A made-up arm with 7 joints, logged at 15 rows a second.
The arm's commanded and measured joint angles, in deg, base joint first. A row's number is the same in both.
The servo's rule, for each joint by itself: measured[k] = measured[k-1] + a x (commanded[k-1-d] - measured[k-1]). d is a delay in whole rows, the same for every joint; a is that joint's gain. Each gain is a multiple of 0.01, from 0.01 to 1. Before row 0 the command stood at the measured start. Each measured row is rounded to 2 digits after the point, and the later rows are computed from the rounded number. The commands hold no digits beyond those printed.
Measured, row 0:
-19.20, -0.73, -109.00, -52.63, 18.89, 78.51, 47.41
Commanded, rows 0 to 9:
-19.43, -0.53, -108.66, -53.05, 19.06, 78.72, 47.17
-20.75, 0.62, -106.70, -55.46, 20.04, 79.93, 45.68
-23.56, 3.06, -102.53, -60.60, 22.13, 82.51, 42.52
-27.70, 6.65, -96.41, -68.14, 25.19, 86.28, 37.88
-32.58, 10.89, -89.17, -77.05, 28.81, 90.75, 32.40
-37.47, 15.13, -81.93, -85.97, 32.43, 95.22, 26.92
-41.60, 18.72, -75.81, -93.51, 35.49, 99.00, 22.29
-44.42, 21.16, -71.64, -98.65, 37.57, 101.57, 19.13
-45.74, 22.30, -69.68, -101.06, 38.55, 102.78, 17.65
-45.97, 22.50, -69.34, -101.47, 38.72, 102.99, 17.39
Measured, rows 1 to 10:
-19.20, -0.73, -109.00, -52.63, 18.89, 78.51, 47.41
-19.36, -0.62, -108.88, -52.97, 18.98, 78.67, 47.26
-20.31, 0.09, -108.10, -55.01, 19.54, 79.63, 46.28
-22.52, 1.78, -106.09, -59.59, 20.91, 81.82, 43.95
-26.04, 4.56, -102.61, -66.60, 23.18, 85.21, 40.19
-30.49, 8.17, -97.77, -75.17, 26.16, 89.42, 35.36
-35.24, 12.14, -92.07, -84.03, 29.48, 93.83, 30.13
-39.56, 15.89, -86.22, -91.80, 32.67, 97.76, 25.27
-42.86, 18.89, -80.97, -97.42, 35.27, 100.66, 21.46
-44.82, 20.83, -76.91, -100.40, 37.01, 102.27, 19.10
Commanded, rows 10 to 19:
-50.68, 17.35, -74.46, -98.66, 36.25, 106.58, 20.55
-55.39, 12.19, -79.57, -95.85, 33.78, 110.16, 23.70
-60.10, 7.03, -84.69, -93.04, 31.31, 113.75, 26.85
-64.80, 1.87, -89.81, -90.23, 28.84, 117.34, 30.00
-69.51, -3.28, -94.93, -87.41, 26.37, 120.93, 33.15
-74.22, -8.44, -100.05, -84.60, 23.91, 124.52, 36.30
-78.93, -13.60, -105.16, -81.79, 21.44, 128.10, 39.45
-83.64, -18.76, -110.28, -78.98, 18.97, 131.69, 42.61
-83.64, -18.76, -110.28, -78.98, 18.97, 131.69, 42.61
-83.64, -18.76, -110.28, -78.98, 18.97, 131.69, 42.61
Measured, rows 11 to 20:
-45.60, 21.78, -74.18, -101.28, 37.92, 102.82, 18.04
-49.05, 19.25, -74.28, -99.13, 37.03, 105.68, 19.60
-53.36, 15.23, -76.18, -96.44, 35.31, 109.08, 22.14
-57.94, 10.56, -79.24, -93.65, 33.19, 112.63, 25.06
-62.60, 5.61, -83.05, -90.85, 30.88, 116.21, 28.12
-67.30, 0.54, -87.33, -88.03, 28.49, 119.80, 31.24
-72.01, -4.58, -91.91, -85.22, 26.06, 123.39, 34.38
-76.72, -9.72, -96.68, -82.41, 23.61, 126.97, 37.52
-81.43, -14.87, -101.58, -79.60, 21.15, 130.56, 40.68
-82.93, -17.09, -104.71, -79.09, 19.99, 131.42, 41.88

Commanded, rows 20 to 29:
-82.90, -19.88, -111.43, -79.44, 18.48, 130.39, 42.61
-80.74, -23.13, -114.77, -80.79, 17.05, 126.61, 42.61
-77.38, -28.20, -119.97, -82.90, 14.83, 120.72, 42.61
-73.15, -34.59, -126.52, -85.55, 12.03, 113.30, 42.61
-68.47, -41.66, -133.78, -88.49, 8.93, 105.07, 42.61
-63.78, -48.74, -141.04, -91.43, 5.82, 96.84, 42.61
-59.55, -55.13, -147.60, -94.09, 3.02, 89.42, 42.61
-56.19, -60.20, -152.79, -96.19, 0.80, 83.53, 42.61
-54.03, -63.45, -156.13, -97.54, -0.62, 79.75, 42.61
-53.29, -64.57, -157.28, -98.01, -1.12, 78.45, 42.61
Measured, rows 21 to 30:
-83.41, -18.04, -106.72, -79.00, 19.45, 131.63, 42.33
-83.06, -19.09, -108.42, -79.36, 18.94, 130.69, 42.50
-81.48, -21.39, -110.71, -80.53, 17.94, 127.59, 42.57
-78.69, -25.27, -114.04, -82.47, 16.29, 122.37, 42.59
-74.92, -30.58, -118.53, -85.00, 14.03, 115.48, 42.60
-70.53, -36.90, -124.02, -87.86, 11.33, 107.57, 42.61
-65.94, -43.65, -130.15, -90.79, 8.41, 99.42, 42.61
-61.59, -50.19, -136.43, -93.50, 5.55, 91.82, 42.61
-57.92, -55.90, -142.32, -95.71, 3.03, 85.52, 42.61
-55.27, -60.20, -147.29, -97.21, 1.10, 81.13, 42.61

